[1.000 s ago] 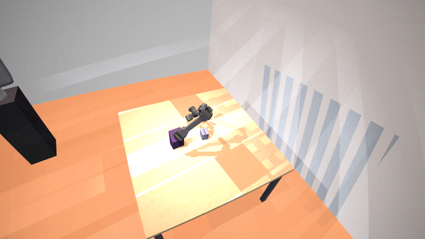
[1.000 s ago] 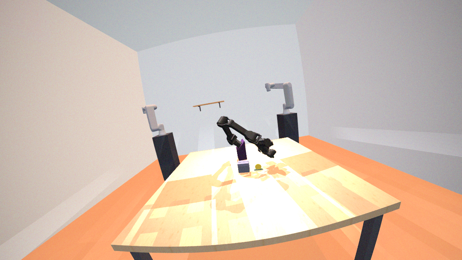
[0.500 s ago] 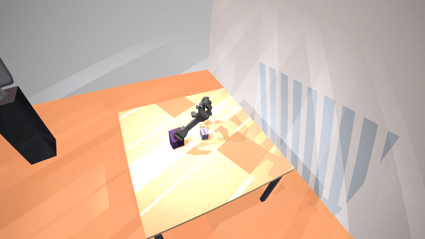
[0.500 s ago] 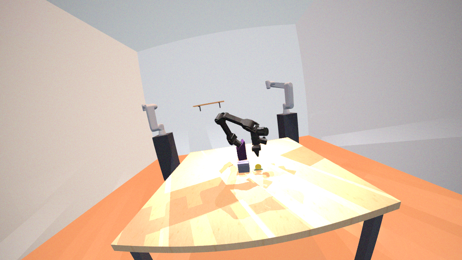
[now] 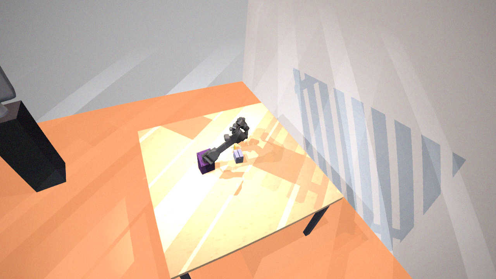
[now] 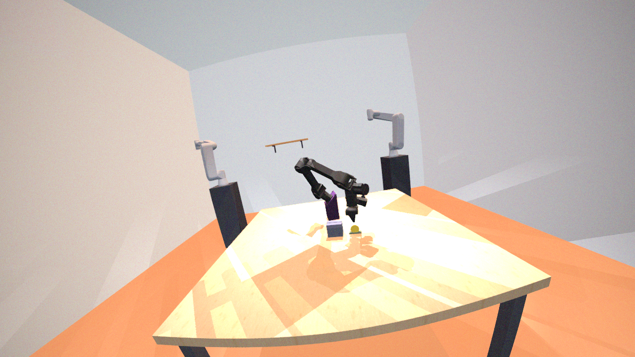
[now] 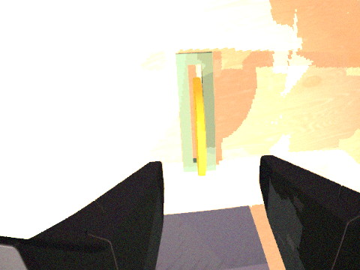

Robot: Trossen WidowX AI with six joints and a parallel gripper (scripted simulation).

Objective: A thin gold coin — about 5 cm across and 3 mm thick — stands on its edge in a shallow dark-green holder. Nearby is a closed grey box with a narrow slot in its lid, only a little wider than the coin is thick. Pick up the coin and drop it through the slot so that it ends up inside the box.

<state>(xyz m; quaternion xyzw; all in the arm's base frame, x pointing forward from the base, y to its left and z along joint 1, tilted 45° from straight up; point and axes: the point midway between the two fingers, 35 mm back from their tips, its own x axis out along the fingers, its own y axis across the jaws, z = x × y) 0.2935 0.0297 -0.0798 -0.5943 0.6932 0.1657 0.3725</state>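
The gold coin is 50 mm below my gripper tip.
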